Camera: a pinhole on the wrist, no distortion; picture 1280 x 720 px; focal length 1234.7 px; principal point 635.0 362.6 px. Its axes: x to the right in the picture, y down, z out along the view. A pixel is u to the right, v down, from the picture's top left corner.
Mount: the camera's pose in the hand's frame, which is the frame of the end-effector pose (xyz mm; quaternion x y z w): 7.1 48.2 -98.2 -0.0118 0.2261 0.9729 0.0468
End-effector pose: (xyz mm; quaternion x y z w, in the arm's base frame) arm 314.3 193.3 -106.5 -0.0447 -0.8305 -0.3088 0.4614
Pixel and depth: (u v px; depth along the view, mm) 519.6 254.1 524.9
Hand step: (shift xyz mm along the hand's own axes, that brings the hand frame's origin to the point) 59.4 316.7 354.8
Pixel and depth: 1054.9 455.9 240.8
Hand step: -76.6 145.2 122.3
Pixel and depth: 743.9 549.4 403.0
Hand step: -34.9 174.5 288.7
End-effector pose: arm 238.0 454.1 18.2 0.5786 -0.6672 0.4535 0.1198
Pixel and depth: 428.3 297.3 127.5
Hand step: 28.8 108.6 14.2
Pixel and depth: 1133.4 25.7 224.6
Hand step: -77.6 209.8 72.5
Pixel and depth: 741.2 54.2 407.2
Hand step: -18.7 321.7 221.1
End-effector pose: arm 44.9 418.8 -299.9 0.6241 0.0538 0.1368 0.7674
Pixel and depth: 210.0 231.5 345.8
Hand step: 128.5 223.3 201.3
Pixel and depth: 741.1 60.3 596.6
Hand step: -30.9 446.2 370.9
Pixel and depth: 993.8 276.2 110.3
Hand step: -24.3 106.5 -4.0
